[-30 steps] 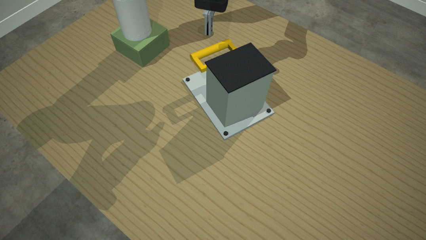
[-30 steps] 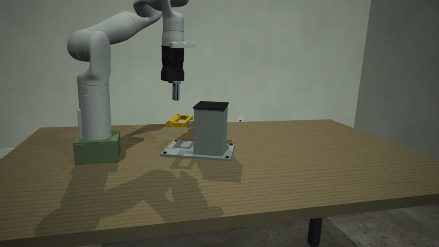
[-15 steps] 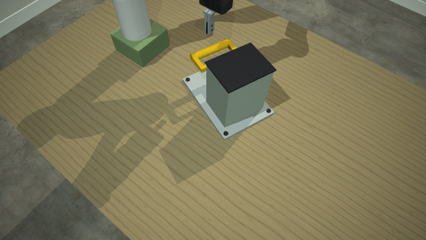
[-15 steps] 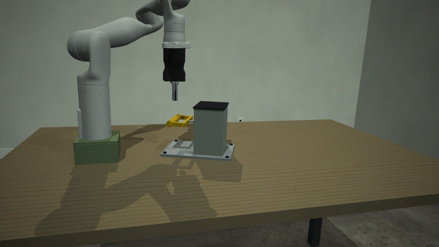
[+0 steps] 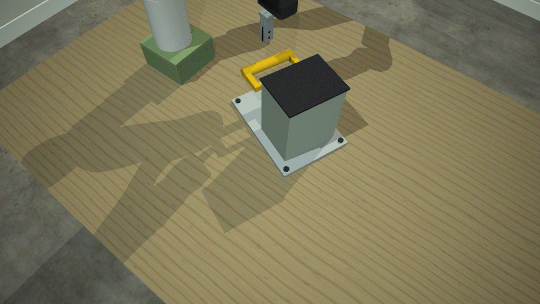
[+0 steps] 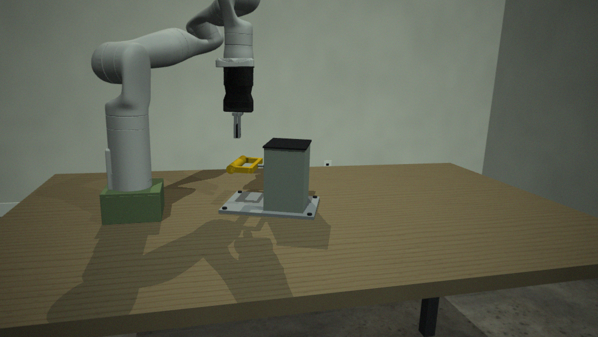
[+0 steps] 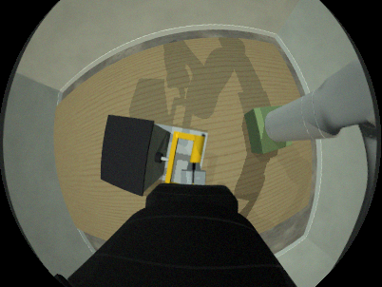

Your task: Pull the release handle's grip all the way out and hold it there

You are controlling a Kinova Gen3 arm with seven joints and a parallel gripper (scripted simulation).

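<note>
The grey base plate is 190 mm below my hand, 90 mm ahead of it and 20 mm to the right of it.
</note>
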